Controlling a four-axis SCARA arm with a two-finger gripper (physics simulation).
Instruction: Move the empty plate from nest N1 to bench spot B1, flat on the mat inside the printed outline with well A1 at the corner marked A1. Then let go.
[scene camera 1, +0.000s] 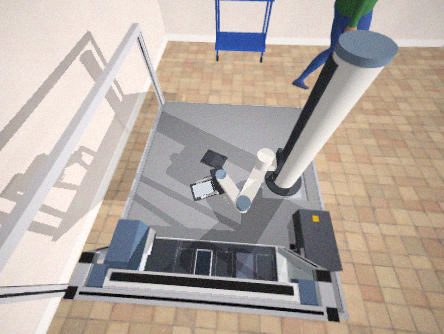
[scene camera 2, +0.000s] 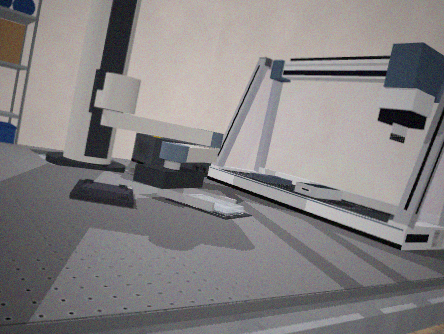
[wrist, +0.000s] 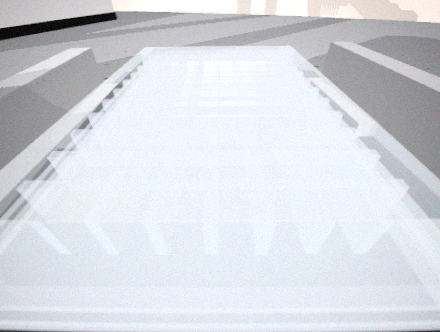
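Pixels of known places: gripper, fingertip midpoint: (scene camera 1: 198, 190) (scene camera 2: 224, 205) (wrist: 214, 68); arm's base, link origin: (scene camera 1: 282, 179) (scene camera 2: 86, 165).
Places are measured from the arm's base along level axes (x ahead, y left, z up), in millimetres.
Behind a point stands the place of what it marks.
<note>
The clear, whitish empty plate (scene camera 1: 202, 189) @[x 554, y 122, z 21 mm] (scene camera 2: 229, 206) @[x 595, y 135, z 31 mm] (wrist: 215, 150) @[x 519, y 105, z 31 mm] is level between the two pale fingers of my gripper (scene camera 1: 205, 188) @[x 581, y 132, z 29 mm] (scene camera 2: 218, 202) @[x 581, y 132, z 29 mm] (wrist: 214, 68) @[x 581, y 132, z 29 mm], which is shut on its long sides. The plate is over the dark mat (scene camera 1: 194, 196) @[x 603, y 173, z 14 mm] (scene camera 2: 240, 216) @[x 617, y 155, z 14 mm] at the bench spot, very low; whether its underside touches the mat is too small to tell. Dark mat edges show around it. The printed outline is mostly covered, and the A1 mark and well A1 cannot be read. A dark nest (scene camera 1: 214, 159) @[x 495, y -122, z 24 mm] (scene camera 2: 102, 194) @[x 545, y -149, z 25 mm] stands beside the mat and holds no plate.
The arm's column (scene camera 1: 320, 120) @[x 36, y 66, z 648 mm] (scene camera 2: 85, 90) @[x 45, y -59, z 235 mm] stands on the bench. A framed deck machine (scene camera 1: 200, 282) @[x 451, y 642, z 521 mm] (scene camera 2: 310, 202) @[x 562, y 450, z 52 mm] with dark slots and a raised blue and white head (scene camera 2: 412, 75) @[x 769, y 465, z 421 mm] is beside the mat. A dark box (scene camera 1: 317, 240) @[x -108, y 417, z 128 mm] is near the column. A person (scene camera 1: 345, 30) and blue cart (scene camera 1: 240, 42) are beyond.
</note>
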